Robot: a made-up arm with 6 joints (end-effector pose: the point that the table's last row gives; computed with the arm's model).
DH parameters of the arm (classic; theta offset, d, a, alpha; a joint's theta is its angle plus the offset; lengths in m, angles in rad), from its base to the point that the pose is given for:
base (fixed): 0.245 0 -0.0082 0
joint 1: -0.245 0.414 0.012 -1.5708
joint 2: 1.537 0 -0.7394 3.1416
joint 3: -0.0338 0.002 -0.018 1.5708
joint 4: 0 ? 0.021 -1.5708
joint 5: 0 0.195 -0.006 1.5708
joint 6: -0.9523 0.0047 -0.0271 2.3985
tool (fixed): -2.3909 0.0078 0 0
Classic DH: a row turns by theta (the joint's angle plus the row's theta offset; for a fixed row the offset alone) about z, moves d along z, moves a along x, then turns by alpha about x.
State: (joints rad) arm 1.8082 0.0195 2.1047 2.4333 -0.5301 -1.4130
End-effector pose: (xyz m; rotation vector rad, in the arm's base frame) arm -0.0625 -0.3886 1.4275 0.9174 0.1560 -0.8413
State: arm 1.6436 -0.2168 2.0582 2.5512 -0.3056 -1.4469
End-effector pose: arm -0.1272 -0.5810 1.3436 1.0124 -0.0385 -1.1033
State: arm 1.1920 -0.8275 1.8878 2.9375 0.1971 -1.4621
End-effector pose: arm -0.5579 -0.8318 0.9871 0.9017 -0.3386 -1.9337
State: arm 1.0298 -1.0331 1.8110 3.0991 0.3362 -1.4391
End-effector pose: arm -0.7372 -0.8005 0.8410 0.7781 -0.3122 -2.2385
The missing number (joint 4, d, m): -0.422
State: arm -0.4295 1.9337 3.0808 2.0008 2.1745 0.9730
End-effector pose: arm 0.6329 -0.2498 0.6192 0.5916 2.3245 0.2212
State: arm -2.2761 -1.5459 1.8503 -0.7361 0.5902 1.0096
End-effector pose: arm 0.6231 0.9645 0.4055 0.6687 2.6007 0.3975
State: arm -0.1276 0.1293 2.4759 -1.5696 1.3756 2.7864
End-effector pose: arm -0.1134 0.0307 1.5623 0.9358 0.4542 -2.2286
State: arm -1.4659 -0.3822 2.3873 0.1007 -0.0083 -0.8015
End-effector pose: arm -0.3040 0.6609 1.2202 -0.7248 -2.0921 -1.3451
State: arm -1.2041 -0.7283 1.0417 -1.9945 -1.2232 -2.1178
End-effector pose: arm -0.0606 0.4351 1.3744 0.4067 1.1670 0.7101
